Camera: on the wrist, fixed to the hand. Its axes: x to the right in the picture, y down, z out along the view.
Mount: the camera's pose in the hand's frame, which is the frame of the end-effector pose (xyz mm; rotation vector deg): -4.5 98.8 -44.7 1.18 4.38 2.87
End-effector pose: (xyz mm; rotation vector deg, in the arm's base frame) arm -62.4 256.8 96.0 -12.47 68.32 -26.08
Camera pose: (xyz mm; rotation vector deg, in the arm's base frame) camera -83.0 350.0 44.3 -8.79 72.46 -24.92
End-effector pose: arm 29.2 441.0 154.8 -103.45 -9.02 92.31
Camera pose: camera 34.2 346.4 101.8 -106.89 -3.49 89.93
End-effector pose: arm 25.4 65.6 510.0 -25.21 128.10 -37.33
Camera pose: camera -15.7 162.1 482.0 -20.23 131.92 -38.66
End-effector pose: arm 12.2 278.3 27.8 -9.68 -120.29 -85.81
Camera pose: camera 72.0 275.5 118.3 -8.77 -116.58 -81.96
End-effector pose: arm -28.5 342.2 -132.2 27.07 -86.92 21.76
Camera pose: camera -41.5 449.9 -130.6 24.76 -83.31 25.68
